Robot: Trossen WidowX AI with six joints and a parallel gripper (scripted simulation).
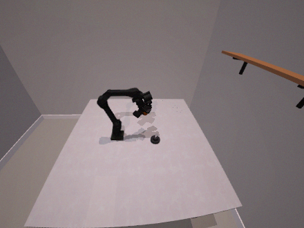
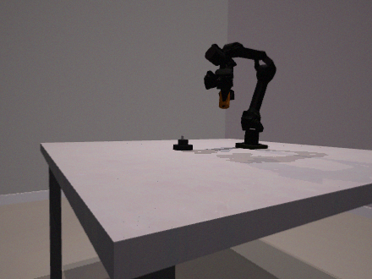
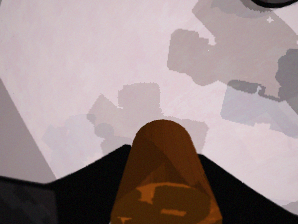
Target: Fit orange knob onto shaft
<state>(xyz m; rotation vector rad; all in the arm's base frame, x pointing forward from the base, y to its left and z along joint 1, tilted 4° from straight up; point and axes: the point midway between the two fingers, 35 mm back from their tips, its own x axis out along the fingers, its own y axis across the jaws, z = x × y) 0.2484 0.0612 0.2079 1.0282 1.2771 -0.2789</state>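
The orange knob lies 30 mm above my gripper tip, 10 mm to the right of it and 10 mm behind it. From my gripper tip the other things lie so: black pedestal 170 mm to the right, 160 mm below, 80 mm ahead.
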